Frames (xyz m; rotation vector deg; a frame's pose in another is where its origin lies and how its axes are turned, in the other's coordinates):
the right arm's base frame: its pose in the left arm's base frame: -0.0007 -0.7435 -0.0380 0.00 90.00 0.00
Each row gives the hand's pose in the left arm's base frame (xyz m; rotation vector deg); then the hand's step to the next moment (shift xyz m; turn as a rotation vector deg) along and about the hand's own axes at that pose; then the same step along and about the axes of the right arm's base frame.
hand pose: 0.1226 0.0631 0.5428 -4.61 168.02 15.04
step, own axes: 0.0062 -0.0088 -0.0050 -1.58 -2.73 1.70
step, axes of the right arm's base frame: -0.0021 -0.0098 -0.0064 1.79 -2.32 2.06
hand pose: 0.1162 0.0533 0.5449 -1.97 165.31 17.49
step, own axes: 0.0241 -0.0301 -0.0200 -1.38 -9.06 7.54
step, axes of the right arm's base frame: -0.0071 -0.0336 -0.0266 8.67 -7.29 3.54
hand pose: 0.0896 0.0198 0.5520 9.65 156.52 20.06
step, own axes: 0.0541 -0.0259 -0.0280 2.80 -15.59 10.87
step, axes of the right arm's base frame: 0.0009 -0.0222 -0.0624 14.87 -12.15 0.52
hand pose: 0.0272 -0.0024 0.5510 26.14 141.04 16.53
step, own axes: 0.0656 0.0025 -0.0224 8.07 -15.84 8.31
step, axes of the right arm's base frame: 0.0164 0.0255 -0.0624 15.73 -10.59 -5.07
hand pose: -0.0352 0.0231 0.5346 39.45 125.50 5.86
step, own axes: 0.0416 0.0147 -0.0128 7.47 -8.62 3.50
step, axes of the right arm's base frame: 0.0159 0.0356 -0.0243 10.00 -4.04 -5.09
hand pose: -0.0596 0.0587 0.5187 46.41 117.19 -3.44
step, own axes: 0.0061 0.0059 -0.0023 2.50 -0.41 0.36
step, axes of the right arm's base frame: 0.0018 0.0086 -0.0006 2.23 0.86 -0.90
